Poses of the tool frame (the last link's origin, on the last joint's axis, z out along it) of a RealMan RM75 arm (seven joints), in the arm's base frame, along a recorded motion.
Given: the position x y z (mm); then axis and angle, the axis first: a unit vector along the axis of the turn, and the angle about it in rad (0 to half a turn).
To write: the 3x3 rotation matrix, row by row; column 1 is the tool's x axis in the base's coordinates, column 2 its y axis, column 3 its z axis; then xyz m. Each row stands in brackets. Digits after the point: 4 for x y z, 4 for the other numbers.
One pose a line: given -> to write
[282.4 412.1 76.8 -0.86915 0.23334 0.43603 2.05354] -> [[0.6419 -0.6832 -0.3482], [0.0892 -0.3845 0.9188], [-0.7616 -0.6209 -0.1858]], [0.2824 0.4121 0.0768]
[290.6 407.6 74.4 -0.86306 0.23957 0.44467 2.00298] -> [[0.6380 -0.6972 -0.3270], [0.1104 -0.3374 0.9349], [-0.7621 -0.6326 -0.1383]], [0.2906 0.4076 0.0744]
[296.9 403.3 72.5 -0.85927 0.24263 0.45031 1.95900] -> [[0.6393 -0.7042 -0.3088], [0.1294 -0.2974 0.9460], [-0.7580 -0.6447 -0.0990]], [0.2969 0.4033 0.0725]
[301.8 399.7 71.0 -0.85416 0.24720 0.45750 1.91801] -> [[0.6376 -0.7132 -0.2913], [0.1472 -0.2584 0.9548], [-0.7562 -0.6516 -0.0598]], [0.3018 0.3997 0.0710]
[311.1 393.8 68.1 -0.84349 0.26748 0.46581 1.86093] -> [[0.6289 -0.7365 -0.2490], [0.1562 -0.1941 0.9685], [-0.7616 -0.6480 -0.0070]], [0.3111 0.3938 0.0681]
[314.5 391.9 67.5 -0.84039 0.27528 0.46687 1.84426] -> [[0.6269 -0.7433 -0.2333], [0.1557 -0.1738 0.9724], [-0.7634 -0.6459 0.0068]], [0.3145 0.3919 0.0675]
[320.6 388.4 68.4 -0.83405 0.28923 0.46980 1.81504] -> [[0.6220 -0.7554 -0.2059], [0.1563 -0.1379 0.9780], [-0.7672 -0.6406 0.0323]], [0.3206 0.3884 0.0684]
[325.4 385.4 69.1 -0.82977 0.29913 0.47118 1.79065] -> [[0.6206 -0.7622 -0.1843], [0.1575 -0.1091 0.9815], [-0.7682 -0.6381 0.0523]], [0.3254 0.3854 0.0691]
